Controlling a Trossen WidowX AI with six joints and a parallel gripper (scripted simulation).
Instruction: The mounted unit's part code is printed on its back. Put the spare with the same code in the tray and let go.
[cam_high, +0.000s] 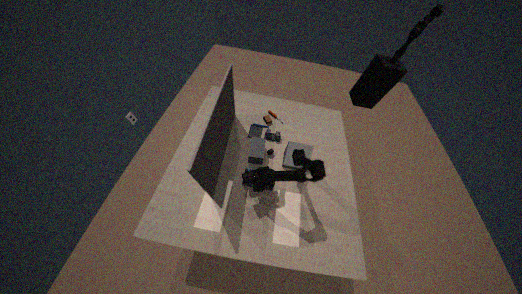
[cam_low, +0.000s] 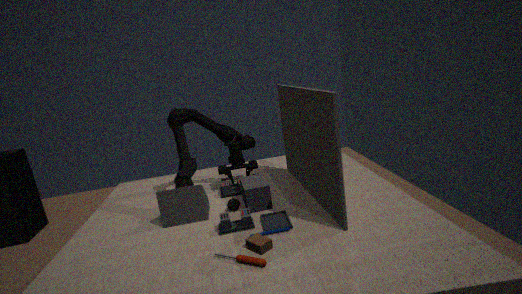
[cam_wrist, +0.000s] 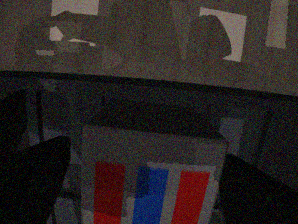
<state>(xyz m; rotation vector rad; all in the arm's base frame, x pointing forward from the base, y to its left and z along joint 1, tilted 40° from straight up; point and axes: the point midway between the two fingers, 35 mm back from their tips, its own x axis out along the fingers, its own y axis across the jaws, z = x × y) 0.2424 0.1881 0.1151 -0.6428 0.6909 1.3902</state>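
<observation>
Now: gripper tip 30 mm below the dark spare block. The rest, counted from my gripper tip: dark mounted unit: 40 mm ahead, 210 mm to the right, 30 mm above; then tray: 80 mm ahead, 420 mm to the right, 10 mm below; then tall grey panel: 280 mm ahead, 220 mm to the right, 210 mm above.
</observation>
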